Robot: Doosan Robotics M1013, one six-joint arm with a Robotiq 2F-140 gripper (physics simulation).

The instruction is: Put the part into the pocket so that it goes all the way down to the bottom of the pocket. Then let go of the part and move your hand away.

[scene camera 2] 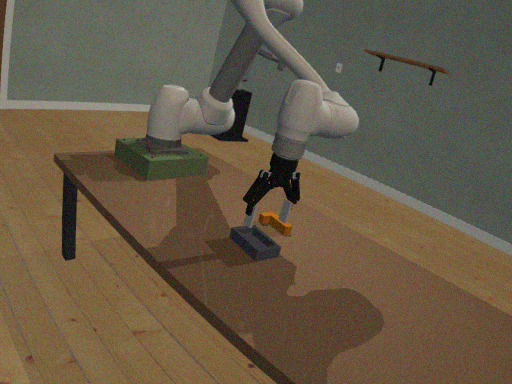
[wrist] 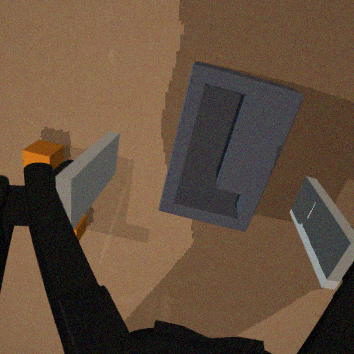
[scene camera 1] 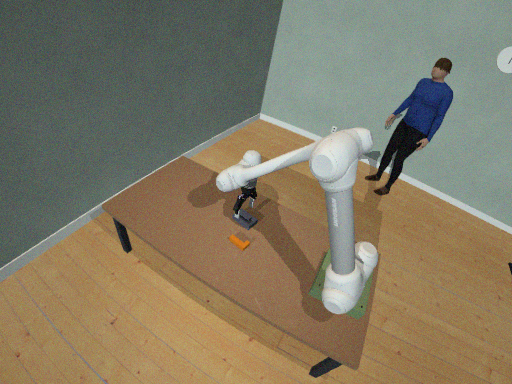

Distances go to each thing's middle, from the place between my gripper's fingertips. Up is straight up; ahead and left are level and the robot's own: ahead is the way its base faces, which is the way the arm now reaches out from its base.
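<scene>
A grey pocket block (wrist: 232, 126) is 10 mm behind my hand, 10 mm to the right of it and 70 mm below it. As for the orange L-shaped part (wrist: 39, 151), my hand is 100 mm past it and 70 mm above it, and 160 mm to the right of it.
</scene>
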